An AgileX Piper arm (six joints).
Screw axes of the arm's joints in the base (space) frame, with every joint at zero. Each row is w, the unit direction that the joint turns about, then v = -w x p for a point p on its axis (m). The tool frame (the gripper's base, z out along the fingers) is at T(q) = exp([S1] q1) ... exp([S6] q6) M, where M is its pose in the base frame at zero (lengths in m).
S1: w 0 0 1 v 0 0 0
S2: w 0 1 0 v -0.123 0 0
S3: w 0 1 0 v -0.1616 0 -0.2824
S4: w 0.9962 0 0.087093 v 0 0.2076 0
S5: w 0 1 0 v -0.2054 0 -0.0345
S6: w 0.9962 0 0.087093 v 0 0.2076 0
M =
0.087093 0 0.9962 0.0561
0 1 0 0
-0.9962 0 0.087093 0.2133
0 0 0 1
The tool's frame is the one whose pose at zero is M.
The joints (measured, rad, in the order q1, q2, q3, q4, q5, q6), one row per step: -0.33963, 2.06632, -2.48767, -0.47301, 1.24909, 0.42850; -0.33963, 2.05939, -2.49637, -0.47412, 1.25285, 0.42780; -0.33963, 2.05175, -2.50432, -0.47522, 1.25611, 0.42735; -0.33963, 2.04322, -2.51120, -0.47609, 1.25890, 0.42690; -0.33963, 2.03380, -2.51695, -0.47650, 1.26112, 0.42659; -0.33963, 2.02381, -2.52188, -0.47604, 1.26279, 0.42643; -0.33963, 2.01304, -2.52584, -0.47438, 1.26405, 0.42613; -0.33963, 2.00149, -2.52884, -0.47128, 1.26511, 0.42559; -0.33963, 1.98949, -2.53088, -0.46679, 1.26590, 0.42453; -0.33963, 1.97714, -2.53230, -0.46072, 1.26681, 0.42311; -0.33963, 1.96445, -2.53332, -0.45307, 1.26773, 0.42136; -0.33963, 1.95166, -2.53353, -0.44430, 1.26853, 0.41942; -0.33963, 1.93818, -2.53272, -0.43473, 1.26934, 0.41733; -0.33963, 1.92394, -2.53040, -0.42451, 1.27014, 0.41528; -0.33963, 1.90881, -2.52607, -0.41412, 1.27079, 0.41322
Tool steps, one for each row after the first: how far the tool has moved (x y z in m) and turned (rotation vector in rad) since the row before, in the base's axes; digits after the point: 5 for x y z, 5 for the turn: -0.00312, 0.00096, 0.00517, -0.00456, -0.01110, -0.00163; -0.00331, 0.00103, 0.00527, -0.00464, -0.01161, -0.00159; -0.00351, 0.00113, 0.00535, -0.00461, -0.01187, -0.00129; -0.00370, 0.00124, 0.00541, -0.00437, -0.01231, -0.00091; -0.00380, 0.00136, 0.00539, -0.00380, -0.01283, -0.00030; -0.00394, 0.00151, 0.00540, -0.00309, -0.01320, 0.00061; -0.00408, 0.00168, 0.00539, -0.00217, -0.01342, 0.00166; -0.00411, 0.00181, 0.00525, -0.00139, -0.01317, 0.00287; -0.00416, 0.00196, 0.00512, -0.00028, -0.01300, 0.00400; -0.00421, 0.00211, 0.00505, 0.00068, -0.01312, 0.00518; -0.00415, 0.00218, 0.00480, 0.00150, -0.01270, 0.00608; -0.00429, 0.00230, 0.00473, 0.00203, -0.01248, 0.00674; -0.00440, 0.00240, 0.00458, 0.00268, -0.01195, 0.00722; -0.00451, 0.00246, 0.00436, 0.00300, -0.01103, 0.00747
